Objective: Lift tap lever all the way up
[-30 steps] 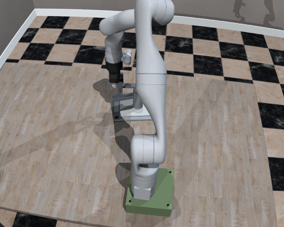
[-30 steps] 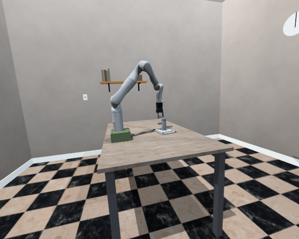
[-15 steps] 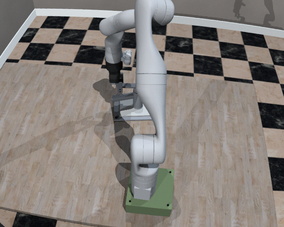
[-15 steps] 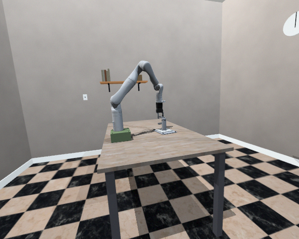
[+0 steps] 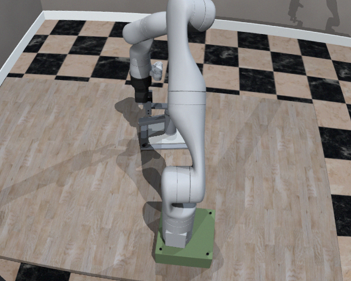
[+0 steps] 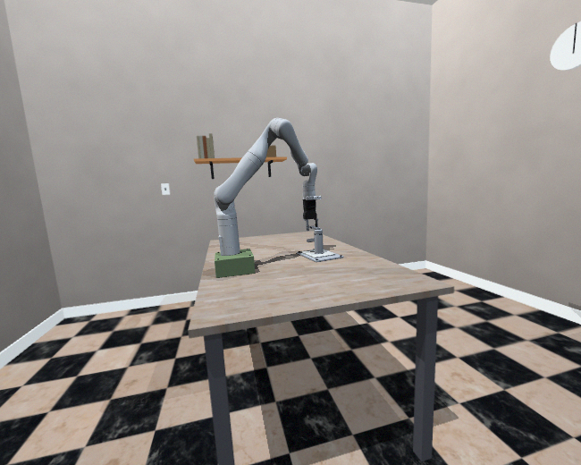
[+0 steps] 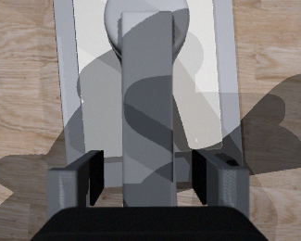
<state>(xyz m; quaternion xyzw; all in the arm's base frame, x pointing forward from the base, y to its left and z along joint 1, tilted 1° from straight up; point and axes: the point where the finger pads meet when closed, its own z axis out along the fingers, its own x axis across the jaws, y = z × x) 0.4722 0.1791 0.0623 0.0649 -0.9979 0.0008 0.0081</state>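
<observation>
Now: the flat lever 3 cm to the right of my hand. From my hand the other things lie so: grey tap 6 cm to the right, 4 cm below, 1 cm ahead.
</observation>
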